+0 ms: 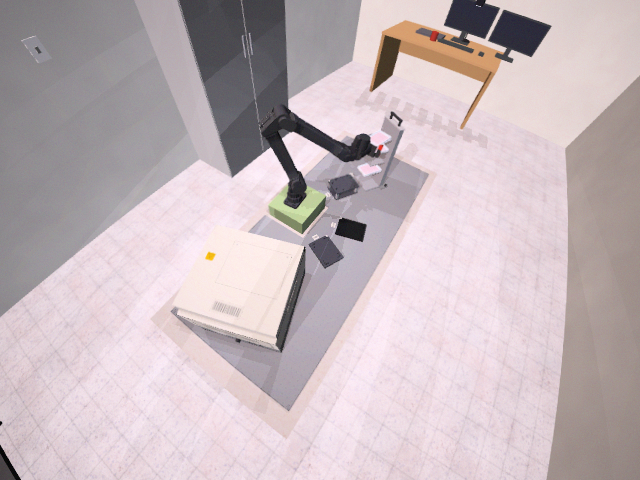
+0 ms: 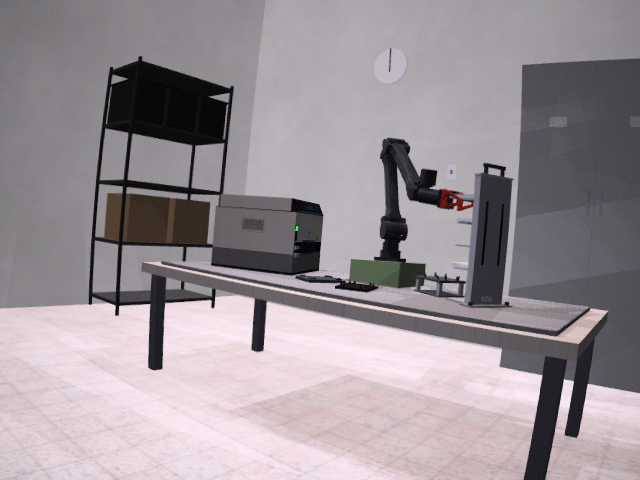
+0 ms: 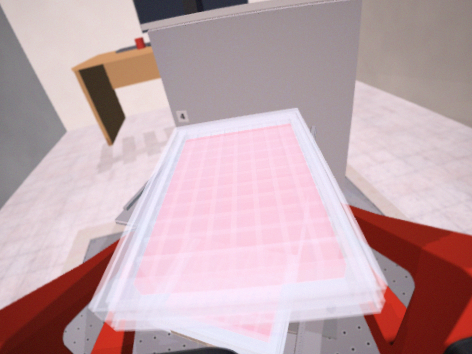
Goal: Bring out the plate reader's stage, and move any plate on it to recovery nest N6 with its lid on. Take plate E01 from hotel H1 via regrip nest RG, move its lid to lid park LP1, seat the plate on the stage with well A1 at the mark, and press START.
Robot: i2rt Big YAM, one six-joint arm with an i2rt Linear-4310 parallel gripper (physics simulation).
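Frame: origin at the arm's base, x left, y ahead, z down, level; centimetres.
Seen in the pictures: gripper, between the fingertips: [image 1: 375,141] [image 2: 469,203] [image 3: 231,226]; arm's base, origin of its link: [image 1: 295,199] [image 2: 389,261].
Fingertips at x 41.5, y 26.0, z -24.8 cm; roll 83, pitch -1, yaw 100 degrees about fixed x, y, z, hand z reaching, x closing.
Pixels of each thing's top centre, then the offset from my fingertips to it. "pt": a spot on its surface instead.
- lidded clear plate with pink wells, centre of its top: [image 3: 231,167] [image 1: 378,137] dx +0.9, dy +0.7, dz -2.8 cm
- label 4, a spot on its surface: [image 3: 182,116] pt dx +11.6, dy -0.9, dz -2.0 cm
- pink plate, centre of its top: [image 1: 369,167] dx +3.0, dy +0.5, dz +20.9 cm
- beige plate reader, centre of its top: [image 1: 242,272] [image 2: 273,199] dx -97.3, dy -12.2, dz +1.4 cm
- dark raised nest, centre of its top: [image 2: 440,274] [image 1: 344,181] dx -11.8, dy -9.4, dz +26.3 cm
My gripper [image 1: 379,149] [image 2: 462,200] [image 3: 231,226] is open, with its red fingers spread to either side of a lidded clear plate with pink wells [image 1: 381,138] [image 3: 241,207]. The plate lies on a shelf of the grey hotel tower [image 1: 394,128] [image 2: 488,238] [image 3: 256,63], beside a label "4" [image 3: 182,116]. The fingers do not grip it. Another pink plate [image 1: 370,169] lies on a lower shelf. The beige plate reader [image 1: 242,281] [image 2: 266,233] stands at the table's other end with a green light lit; I see no stage outside its housing.
A dark raised nest [image 1: 343,186] [image 2: 439,283] stands between the arm's green base [image 1: 298,208] [image 2: 387,272] and the hotel. Two flat dark pads [image 1: 350,230] [image 1: 326,250] [image 2: 356,286] lie near the reader. A cabinet, a desk and a black shelf rack [image 2: 124,190] stand off the table.
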